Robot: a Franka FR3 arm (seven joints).
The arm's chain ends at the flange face. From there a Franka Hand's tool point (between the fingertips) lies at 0.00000 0.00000 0.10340 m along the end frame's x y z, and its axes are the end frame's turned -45 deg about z.
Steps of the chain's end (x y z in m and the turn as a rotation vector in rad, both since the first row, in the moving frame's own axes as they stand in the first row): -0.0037 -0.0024 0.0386 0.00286 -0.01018 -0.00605; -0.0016 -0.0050 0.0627 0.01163 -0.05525 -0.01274; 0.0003 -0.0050 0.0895 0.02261 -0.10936 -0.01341; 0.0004 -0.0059 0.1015 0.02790 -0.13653 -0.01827; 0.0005 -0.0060 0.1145 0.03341 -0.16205 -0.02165; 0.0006 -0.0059 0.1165 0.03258 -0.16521 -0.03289; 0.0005 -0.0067 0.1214 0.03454 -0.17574 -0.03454
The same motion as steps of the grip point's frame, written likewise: -0.0015 -0.0053 0.0386 0.00922 -0.00518 -0.00605; -0.0008 -0.0095 0.0625 0.04729 -0.03084 -0.01274; -0.0026 -0.0129 0.0889 0.09332 -0.06134 -0.01341; -0.0036 -0.0158 0.1005 0.11627 -0.07681 -0.01827; -0.0049 -0.0180 0.1131 0.13821 -0.09096 -0.02165; -0.0053 -0.0180 0.1150 0.13986 -0.09378 -0.03289; -0.0054 -0.0195 0.1197 0.14869 -0.09984 -0.03454
